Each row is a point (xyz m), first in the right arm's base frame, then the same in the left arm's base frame.
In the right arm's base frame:
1: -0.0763 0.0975 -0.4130
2: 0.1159 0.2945 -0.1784
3: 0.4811 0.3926 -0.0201
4: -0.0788 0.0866 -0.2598
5: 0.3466 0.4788 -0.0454
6: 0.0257 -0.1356 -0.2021
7: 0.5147 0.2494 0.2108
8: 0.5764 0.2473 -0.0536
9: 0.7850 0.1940 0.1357
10: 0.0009 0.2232 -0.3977
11: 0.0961 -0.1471 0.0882
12: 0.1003 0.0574 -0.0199
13: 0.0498 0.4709 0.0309
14: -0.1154 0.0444 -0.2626
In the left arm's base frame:
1: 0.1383 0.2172 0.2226
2: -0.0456 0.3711 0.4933
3: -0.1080 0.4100 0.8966
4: -0.0099 0.1962 0.2569
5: -0.1210 0.5144 0.7737
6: -0.0313 -0.0411 0.3397
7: -0.3175 0.2481 0.9660
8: -0.0462 0.2563 0.9588
9: -0.1737 0.1636 1.1983
10: 0.1391 0.3305 0.3182
11: -0.2932 -0.0816 0.4780
12: -0.1947 0.1276 0.4842
13: -0.2706 0.5397 0.5074
14: -0.0152 0.1593 0.2151

